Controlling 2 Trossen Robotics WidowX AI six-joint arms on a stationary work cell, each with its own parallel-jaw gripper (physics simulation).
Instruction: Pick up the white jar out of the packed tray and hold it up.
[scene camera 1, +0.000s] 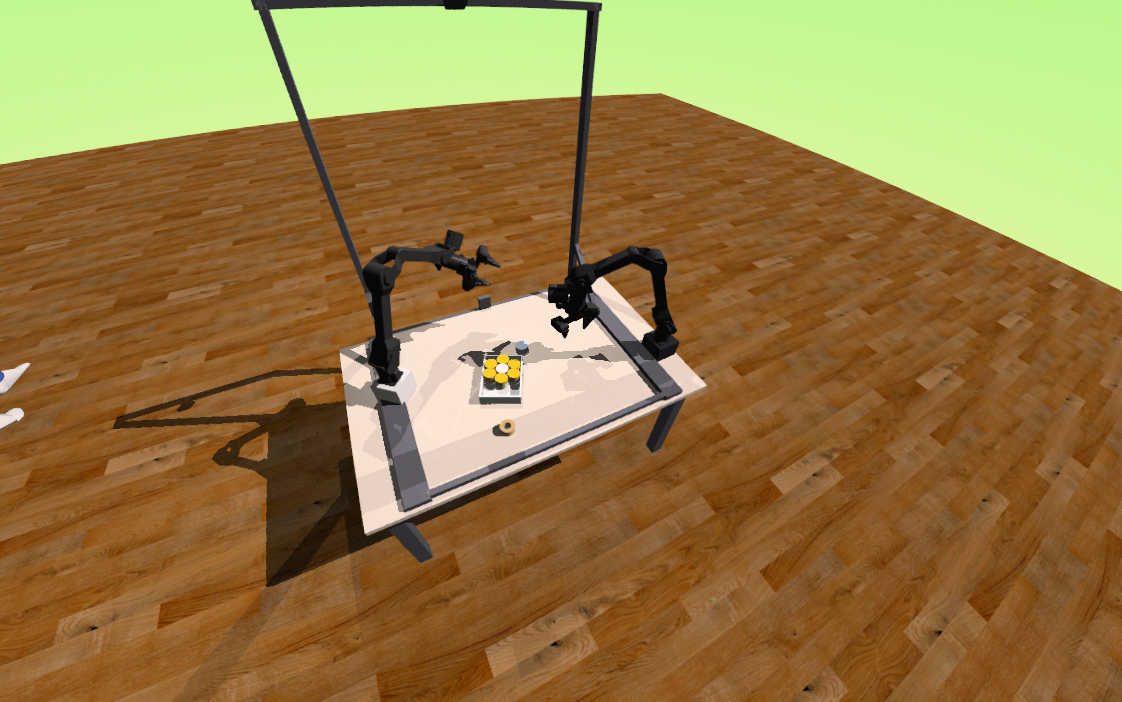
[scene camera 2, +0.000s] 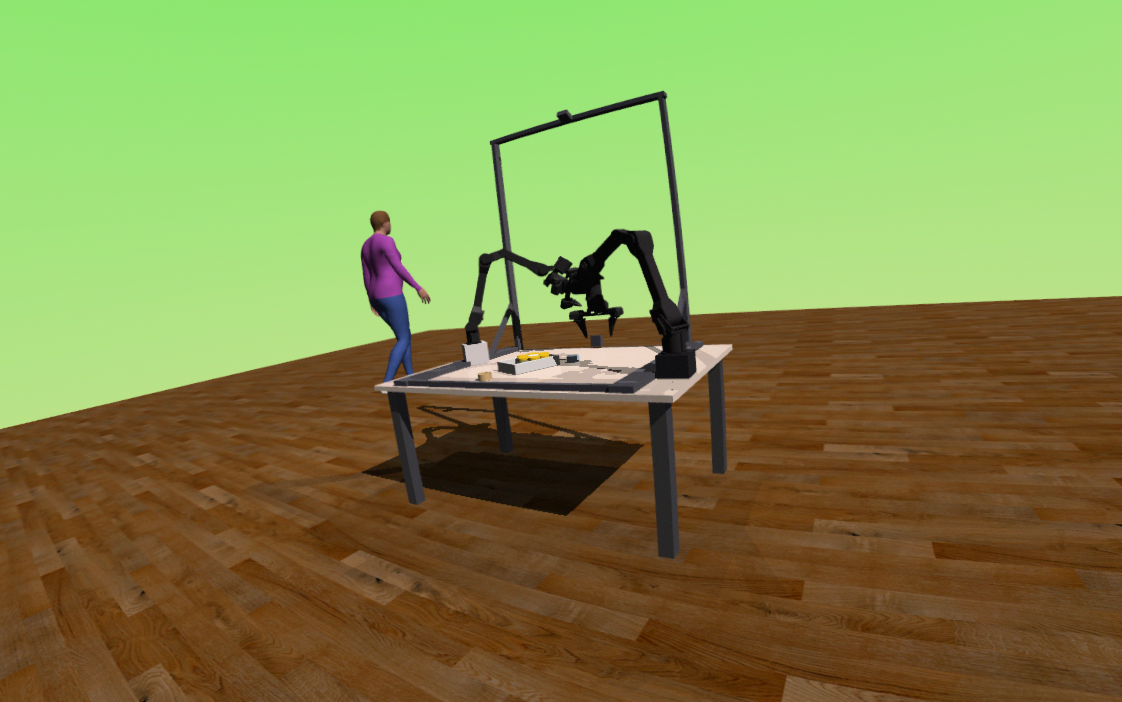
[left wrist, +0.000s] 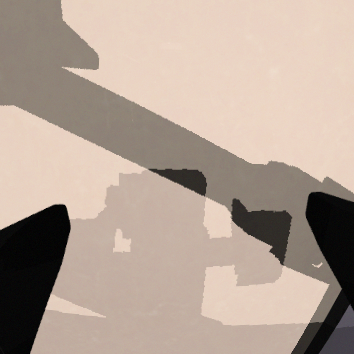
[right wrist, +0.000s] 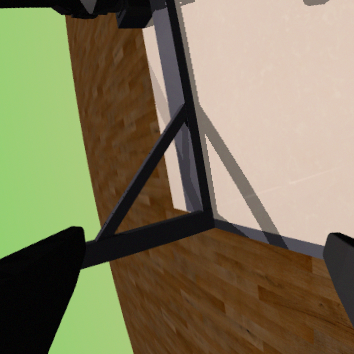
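Pixels of known places: left gripper, fingertip midpoint: (scene camera 1: 574, 333) (scene camera 2: 598, 337) (left wrist: 189, 210); right gripper, fingertip midpoint: (scene camera 1: 495, 275) (scene camera 2: 583, 296) (right wrist: 208, 243); left arm's base at its link origin: (scene camera 1: 661, 337) (scene camera 2: 675, 352); right arm's base at its link origin: (scene camera 1: 390, 377) (scene camera 2: 474, 343).
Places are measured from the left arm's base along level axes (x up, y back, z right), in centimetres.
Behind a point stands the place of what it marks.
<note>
The white jar (scene camera 1: 502, 368) {x -2.5, y -61.0, z 16.1 cm} stands in the tray (scene camera 1: 500, 399) {x -4.8, y -66.6, z 5.3 cm} (scene camera 2: 529, 366) {x -5.1, y -57.6, z 7.4 cm}, with several yellow-topped jars (scene camera 1: 501, 378) {x -2.5, y -63.2, z 11.9 cm} (scene camera 2: 533, 355) {x -2.7, y -61.0, z 16.5 cm} close around it. The white jar cannot be made out in scene camera 2. My left gripper (scene camera 1: 577, 331) {x 3.5, y -31.8, z 14.9 cm} (scene camera 2: 598, 334) {x 3.5, y -31.8, z 14.9 cm} (left wrist: 189, 210) {x 3.5, y -31.8, z 14.9 cm} is open and empty. It hangs above the table, to the right of the tray in scene camera 1, fingers pointing down. My right gripper (scene camera 1: 493, 274) {x 16.9, y -50.3, z 44.0 cm} (right wrist: 208, 243) {x 16.9, y -50.3, z 44.0 cm} is open and empty, high up and beyond the tray in scene camera 1. In scene camera 2 the left arm partly overlaps it. Neither wrist view shows the jars.
A small blue-grey object (scene camera 1: 522, 347) {x -4.7, y -49.1, z 24.3 cm} (scene camera 2: 571, 358) {x -5.5, y -48.2, z 23.2 cm} stands just behind the tray. A tan ring (scene camera 1: 506, 432) {x -4.8, y -70.1, z -7.5 cm} (scene camera 2: 484, 376) {x -5.4, y -67.4, z -7.5 cm} lies in front of it. Dark rails edge the table, and a tall frame (scene camera 1: 584, 124) {x 63.7, y -10.4, z 51.7 cm} (scene camera 2: 499, 198) {x 67.5, y -94.6, z 55.6 cm} rises at the back. A person (scene camera 2: 382, 264) stands beyond the table.
</note>
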